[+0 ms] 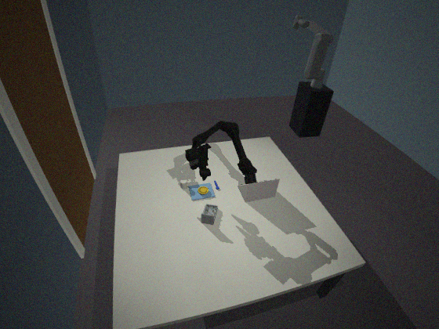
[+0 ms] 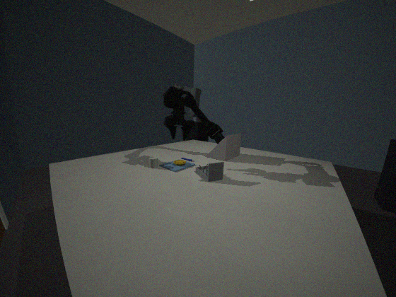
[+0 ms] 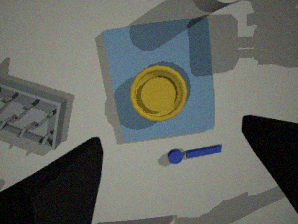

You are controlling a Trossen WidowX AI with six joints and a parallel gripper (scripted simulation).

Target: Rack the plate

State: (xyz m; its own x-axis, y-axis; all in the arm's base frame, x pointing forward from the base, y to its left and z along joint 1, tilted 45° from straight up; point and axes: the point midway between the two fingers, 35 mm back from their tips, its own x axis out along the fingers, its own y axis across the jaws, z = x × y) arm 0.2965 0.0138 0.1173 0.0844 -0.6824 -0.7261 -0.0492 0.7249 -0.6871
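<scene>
My gripper tip is 13 cm above the plate and 1 cm past it. The rest, counted from my gripper tip: blue mat 14 cm below, 1 cm to the right; grey dish rack 20 cm to the left, 12 cm below, 1 cm behind.
</scene>
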